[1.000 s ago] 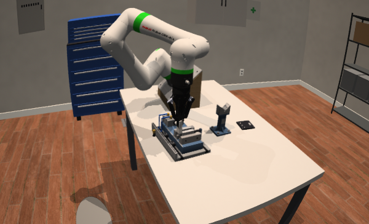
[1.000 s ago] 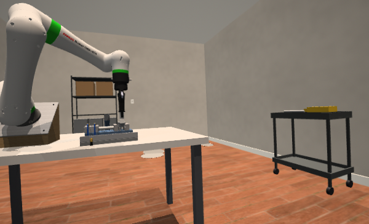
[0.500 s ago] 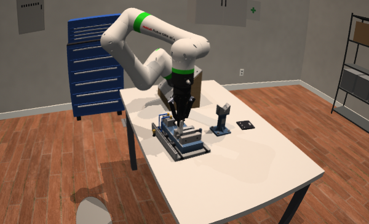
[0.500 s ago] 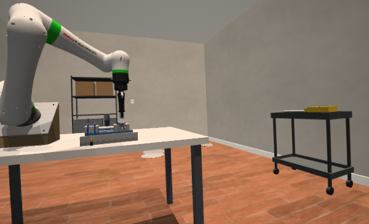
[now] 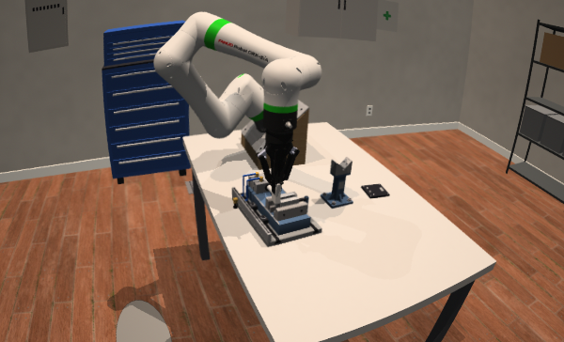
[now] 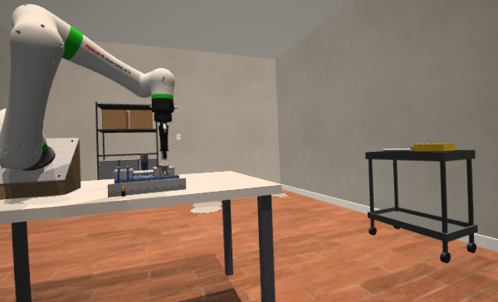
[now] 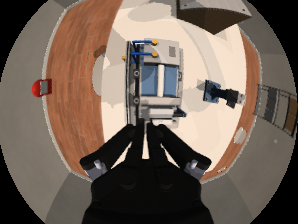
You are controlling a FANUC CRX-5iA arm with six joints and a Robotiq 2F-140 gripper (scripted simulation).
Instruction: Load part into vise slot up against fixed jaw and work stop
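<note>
My gripper is now 40 mm to the right of the part, 40 mm above it and 10 mm past it. From my hand the other things lie so: dark infeed plate 450 mm to the left, 150 mm behind, 130 mm below.
</note>
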